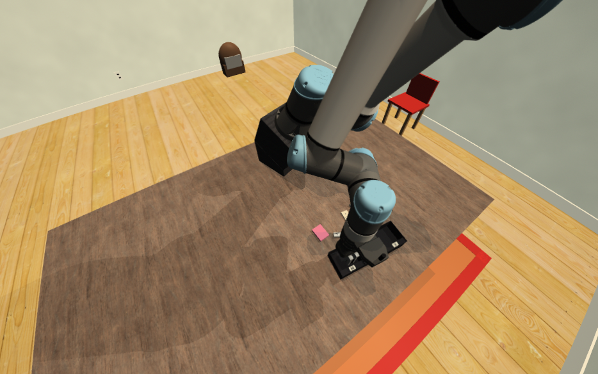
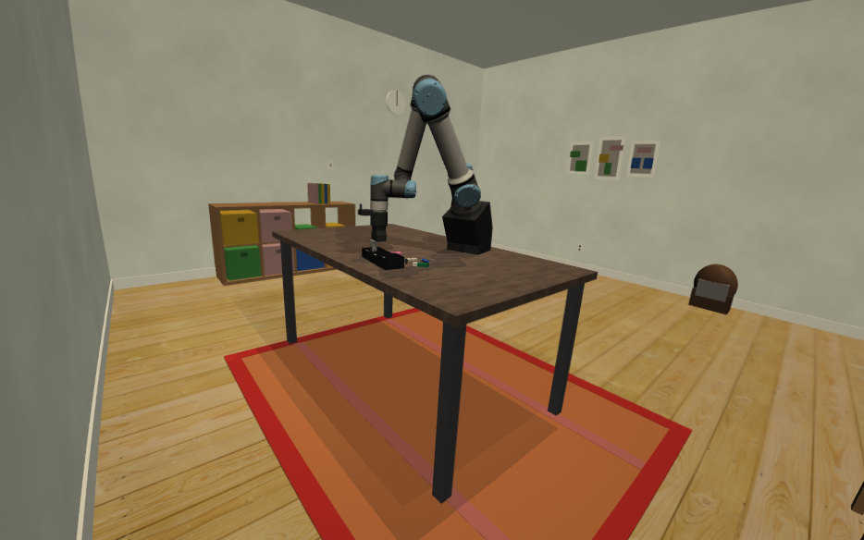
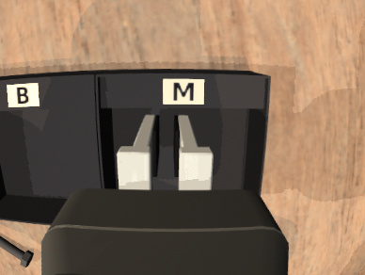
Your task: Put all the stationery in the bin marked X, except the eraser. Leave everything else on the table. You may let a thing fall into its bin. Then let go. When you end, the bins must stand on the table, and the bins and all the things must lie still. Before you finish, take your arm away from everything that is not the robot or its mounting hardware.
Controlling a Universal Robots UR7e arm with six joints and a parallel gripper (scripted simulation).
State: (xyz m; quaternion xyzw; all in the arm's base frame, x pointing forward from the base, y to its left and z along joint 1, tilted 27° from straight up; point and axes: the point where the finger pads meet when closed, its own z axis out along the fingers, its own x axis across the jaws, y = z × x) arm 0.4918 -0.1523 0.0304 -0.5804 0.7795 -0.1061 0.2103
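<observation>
The black three-part bin lies 70 mm to the left of my hand, 10 mm below it and 10 mm ahead of it. Also, from my hand: black bolt (140 mm to the left, 70 mm behind, 30 mm below); then pencil sharpener (90 mm behind, 40 mm to the left, 30 mm below); then pink sticky-note pad (130 mm behind, 30 mm below).
</observation>
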